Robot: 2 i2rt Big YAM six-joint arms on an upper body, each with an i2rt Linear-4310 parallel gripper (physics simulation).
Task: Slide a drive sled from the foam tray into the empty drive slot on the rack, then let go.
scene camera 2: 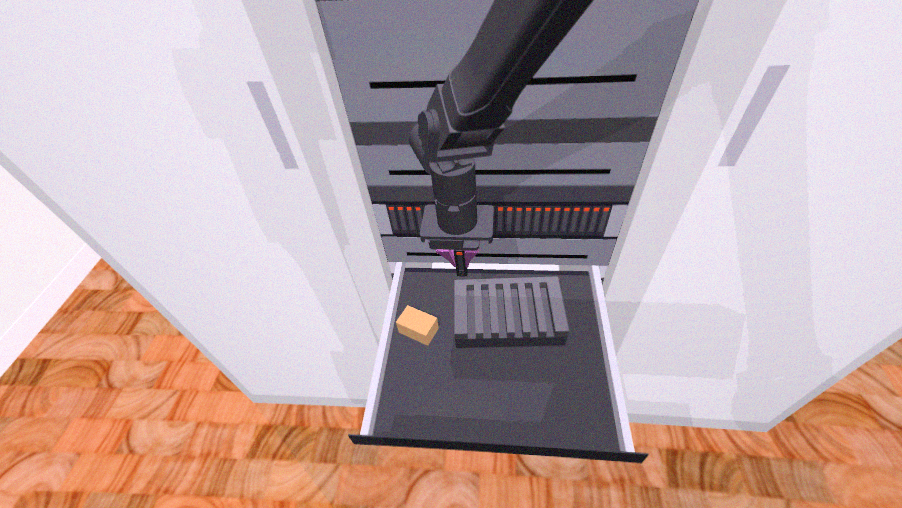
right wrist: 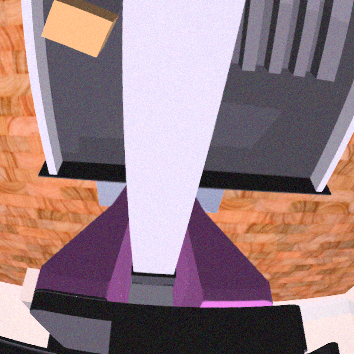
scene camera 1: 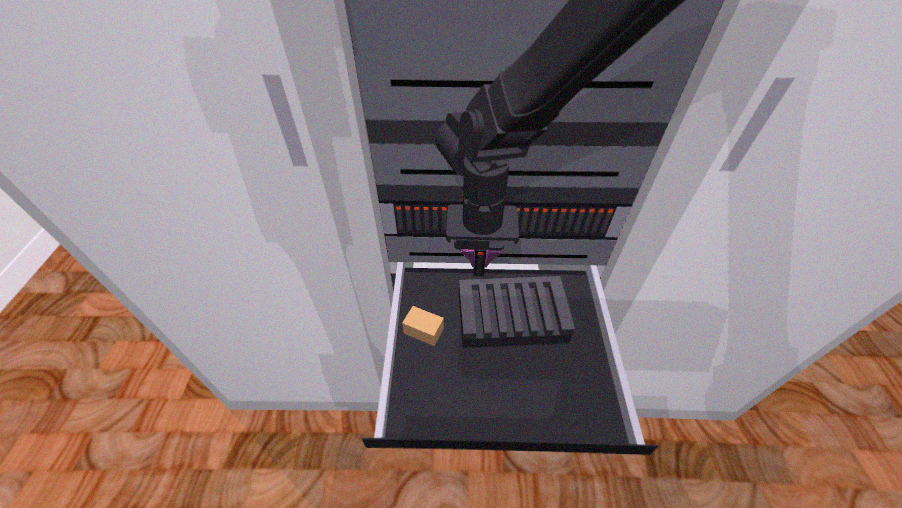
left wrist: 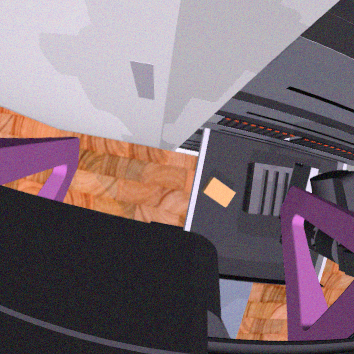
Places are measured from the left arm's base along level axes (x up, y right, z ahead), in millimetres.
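Pixels of known places: left gripper, between the fingertips: (left wrist: 185, 174); right gripper, between the fingertips: (scene camera 2: 461, 264) (scene camera 1: 479, 264).
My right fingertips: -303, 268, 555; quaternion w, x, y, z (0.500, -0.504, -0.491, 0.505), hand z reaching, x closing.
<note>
Ahead of a thing's pixels: the offset from my right fingertips to its top centre, as dx, dy, dz. "*": to the spot under its first point.
My right gripper (scene camera 1: 480, 253) (scene camera 2: 458, 254) is shut on a dark drive sled @[+64, +0, +51] (scene camera 1: 479, 267) (scene camera 2: 461, 268) with an orange end, held upright above the drawer's back edge, in front of the rack's drive row @[* -72, +177, +172] (scene camera 1: 564, 222) (scene camera 2: 554, 220). In the right wrist view the sled (right wrist: 167, 125) shows as a long pale slab between the purple fingers. The foam tray @[-188, +82, +55] (scene camera 1: 467, 312) (scene camera 2: 460, 312) (left wrist: 256, 192) has several open slots. The empty drive slot is hidden behind the gripper in both scene views; a small light break @[* -96, +19, +179] (left wrist: 291, 137) shows along the row. My left gripper (left wrist: 185, 174) is open, away from the rack.
The pulled-out drawer @[* -227, +55, -207] (scene camera 1: 508, 446) (scene camera 2: 498, 448) holds the foam tray and an orange-tan block @[-203, -101, +20] (scene camera 1: 422, 324) (scene camera 2: 417, 324) (left wrist: 219, 192) (right wrist: 79, 29) to its left. Tall pale cabinet doors (scene camera 1: 214, 252) (scene camera 2: 681, 252) flank the rack on both sides.
</note>
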